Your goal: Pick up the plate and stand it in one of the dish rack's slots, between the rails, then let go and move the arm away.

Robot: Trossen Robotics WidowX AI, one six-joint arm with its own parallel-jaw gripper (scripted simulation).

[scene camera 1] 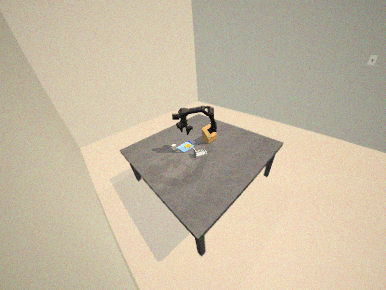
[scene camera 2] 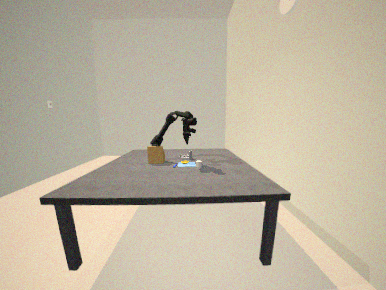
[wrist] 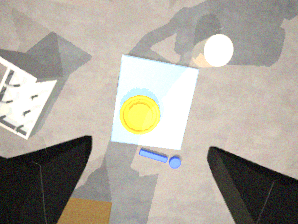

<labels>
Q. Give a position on a white cup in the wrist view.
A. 216,51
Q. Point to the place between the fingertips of my gripper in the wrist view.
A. At 151,147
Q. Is my gripper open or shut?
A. Open.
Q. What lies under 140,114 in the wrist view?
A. A yellow plate.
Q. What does my gripper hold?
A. Nothing.
</labels>
